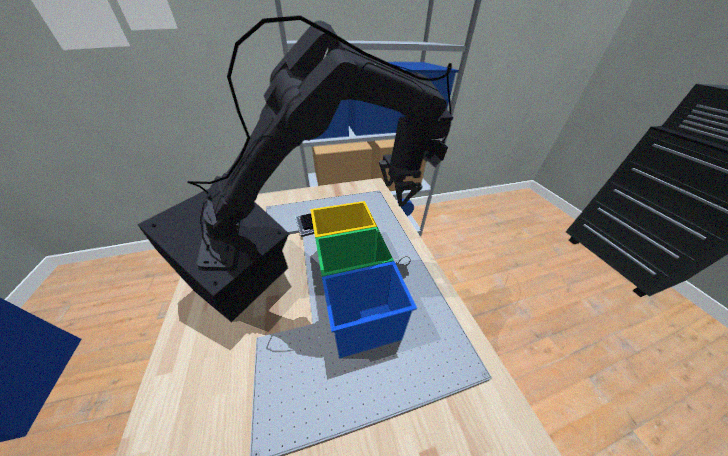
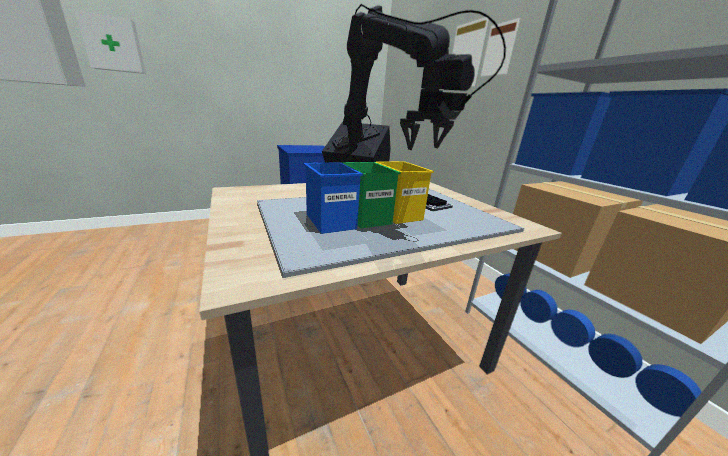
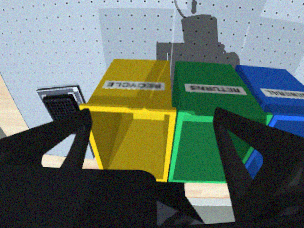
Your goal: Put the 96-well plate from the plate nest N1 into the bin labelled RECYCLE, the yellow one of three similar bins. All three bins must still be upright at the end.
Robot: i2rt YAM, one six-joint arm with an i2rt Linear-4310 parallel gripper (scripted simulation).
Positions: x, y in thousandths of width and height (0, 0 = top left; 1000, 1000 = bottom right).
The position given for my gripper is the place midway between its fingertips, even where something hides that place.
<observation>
I see my gripper (image 1: 542, 429), a yellow recycle bin (image 2: 567, 411), a green returns bin (image 1: 479, 552) and a blue general bin (image 1: 486, 648).
The yellow recycle bin is seen too in image 1 (image 1: 455, 484) and in image 3 (image 3: 436, 428). My gripper is seen too in image 2 (image 2: 582, 326) and in image 3 (image 3: 502, 502).
</observation>
